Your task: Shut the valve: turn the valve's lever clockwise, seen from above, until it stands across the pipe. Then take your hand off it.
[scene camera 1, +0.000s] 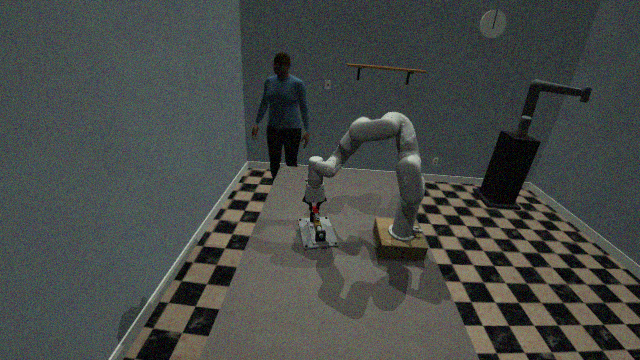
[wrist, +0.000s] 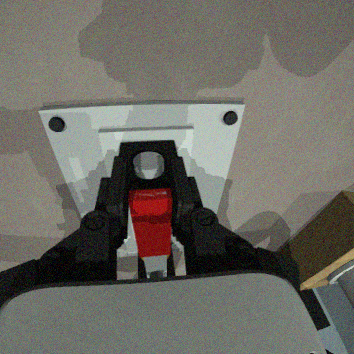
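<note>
The valve's red lever [scene camera 1: 315, 209] [wrist: 151, 227] points along the pipe. In the wrist view a round grey pipe end [wrist: 149, 165] shows in a black block at the far end of the lever. The valve is mounted on a white plate [scene camera 1: 306, 239] [wrist: 215, 145] with dark bolts at its corners. My gripper [scene camera 1: 315, 205] [wrist: 148, 173] is shut on the red lever from above, with one black finger against each side. The fingers and the gripper's housing hide part of the valve body and the near part of the plate in the wrist view.
The arm's base stands on a wooden block [scene camera 1: 392, 250] [wrist: 322, 242], to the right of the plate on the grey table [scene camera 1: 300, 325]. A person [scene camera 1: 285, 105] stands beyond the table's far left edge. Another arm stands on a black pedestal [scene camera 1: 509, 167] at the right.
</note>
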